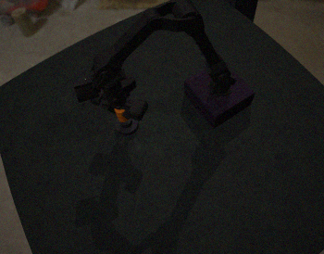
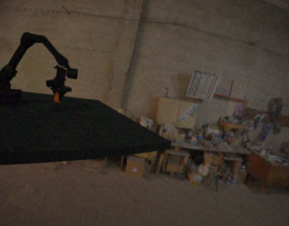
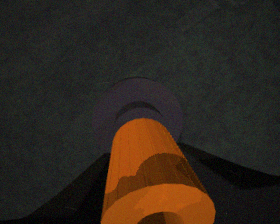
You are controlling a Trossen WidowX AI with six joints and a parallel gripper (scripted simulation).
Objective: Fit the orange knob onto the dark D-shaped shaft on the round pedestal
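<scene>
Now: gripper tip 20 mm below the orange knob. Also, from my gripper tip: dark shaft: 40 mm below.
</scene>
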